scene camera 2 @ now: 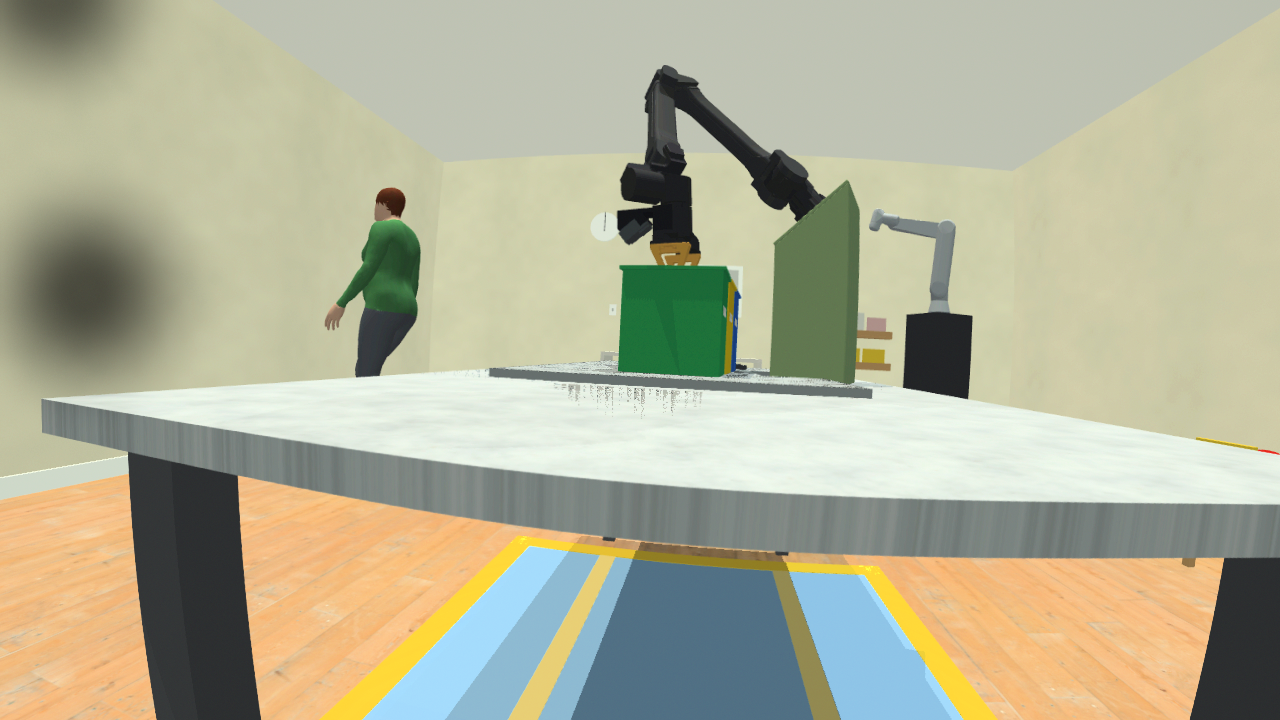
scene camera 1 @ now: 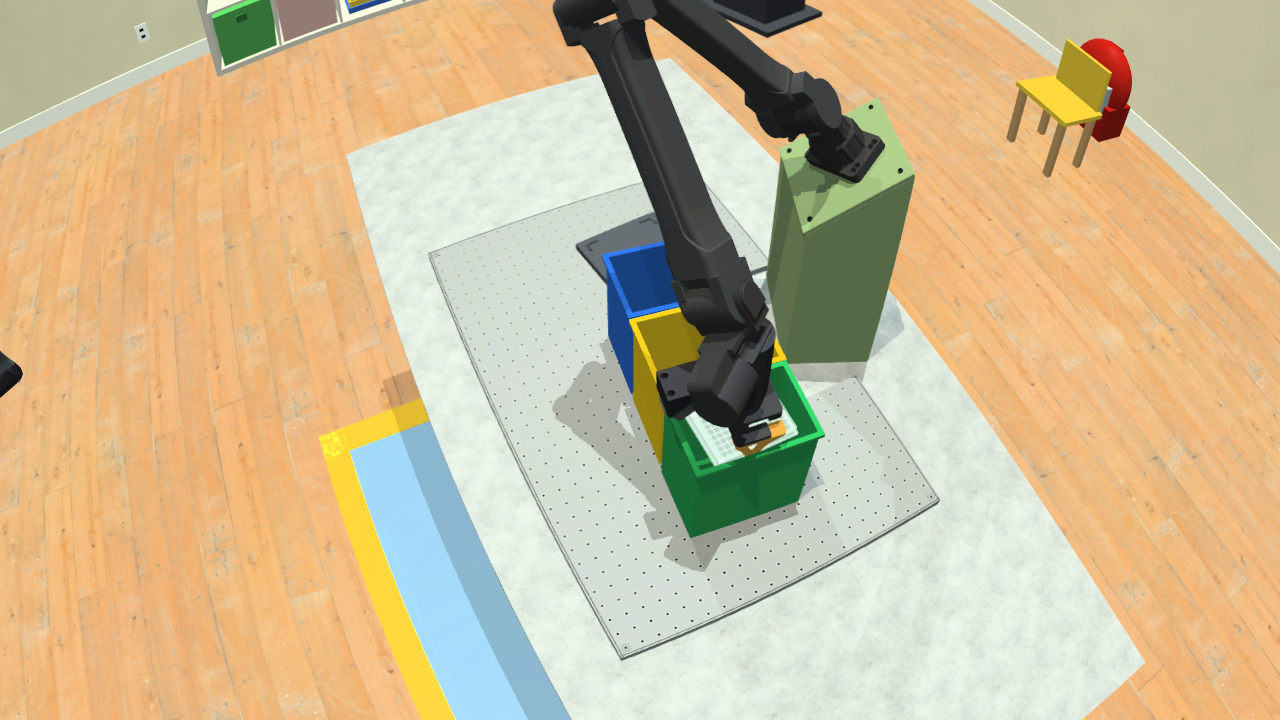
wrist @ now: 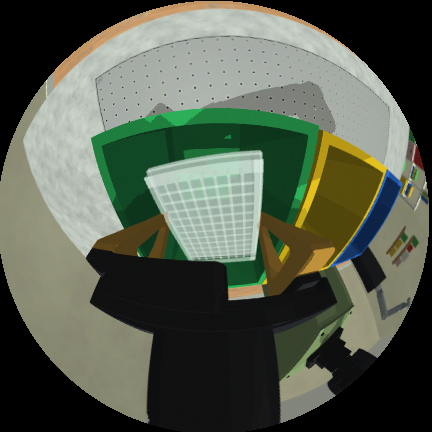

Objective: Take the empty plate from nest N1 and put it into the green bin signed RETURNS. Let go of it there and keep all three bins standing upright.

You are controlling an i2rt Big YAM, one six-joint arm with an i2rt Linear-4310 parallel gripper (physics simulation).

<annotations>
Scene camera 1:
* gripper: 739, 428
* gridded plate: 716, 441
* dark nest: 631, 234
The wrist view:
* gripper: 213, 216
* gridded plate: 211, 203
</annotations>
